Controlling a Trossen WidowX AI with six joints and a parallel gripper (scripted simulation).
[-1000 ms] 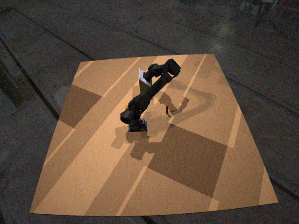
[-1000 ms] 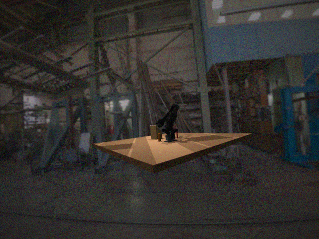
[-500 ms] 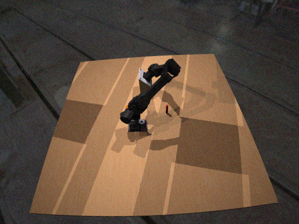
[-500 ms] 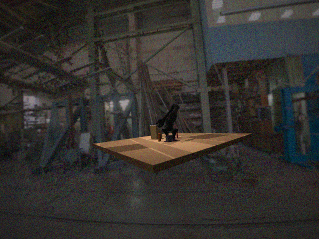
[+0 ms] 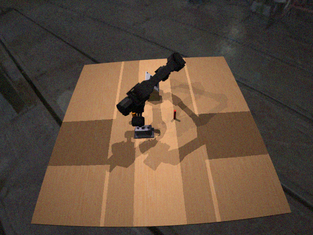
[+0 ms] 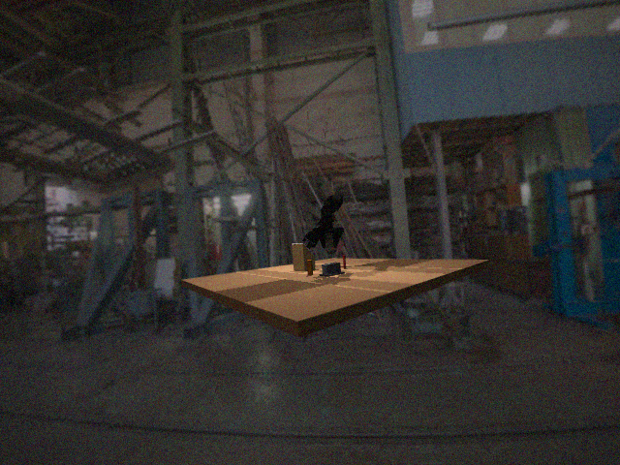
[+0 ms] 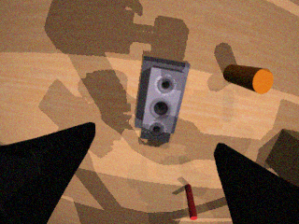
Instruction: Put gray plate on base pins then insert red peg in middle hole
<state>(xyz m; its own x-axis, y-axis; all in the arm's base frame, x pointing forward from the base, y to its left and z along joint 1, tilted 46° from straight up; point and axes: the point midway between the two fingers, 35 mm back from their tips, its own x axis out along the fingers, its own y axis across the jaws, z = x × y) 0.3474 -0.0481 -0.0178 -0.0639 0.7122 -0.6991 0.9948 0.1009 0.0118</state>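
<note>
The red peg lies 190 mm to the left of my gripper tip, 120 mm behind it and 100 mm below it. Also, from my gripper tip: base 130 mm below; then gray plate 90 mm below.
</note>
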